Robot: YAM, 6 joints.
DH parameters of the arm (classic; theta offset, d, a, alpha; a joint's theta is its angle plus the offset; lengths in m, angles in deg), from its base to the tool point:
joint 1: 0 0.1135 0.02 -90
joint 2: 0 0 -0.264 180
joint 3: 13.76 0 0.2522 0
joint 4: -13.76 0 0.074 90
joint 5: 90 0 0 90
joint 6: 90 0.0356 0 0
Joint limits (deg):
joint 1: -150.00..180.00
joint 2: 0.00..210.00
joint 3: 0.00..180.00
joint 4: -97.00..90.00
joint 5: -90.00..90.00
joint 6: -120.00..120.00
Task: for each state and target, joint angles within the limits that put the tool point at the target. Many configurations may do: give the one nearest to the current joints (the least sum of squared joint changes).
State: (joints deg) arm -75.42 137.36 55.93 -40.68 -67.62 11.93
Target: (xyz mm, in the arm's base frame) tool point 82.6 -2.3 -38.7
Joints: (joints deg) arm -25.52 159.43 30.50 -39.86 -70.28 11.93
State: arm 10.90 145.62 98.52 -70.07 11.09 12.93
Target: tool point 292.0 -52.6 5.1
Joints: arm -8.68 144.32 77.63 -79.07 12.89 12.93
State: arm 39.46 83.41 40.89 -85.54 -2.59 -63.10
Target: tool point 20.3 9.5 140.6
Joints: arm 33.76 79.72 13.51 -96.40 5.45 -63.10
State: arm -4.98 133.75 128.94 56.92 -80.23 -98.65
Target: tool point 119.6 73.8 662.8
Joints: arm 17.06 96.30 143.02 72.18 -85.14 -98.65
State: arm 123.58 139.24 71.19 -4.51 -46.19 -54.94
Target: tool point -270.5 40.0 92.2
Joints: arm 165.52 104.31 43.94 -21.50 -54.24 -54.94
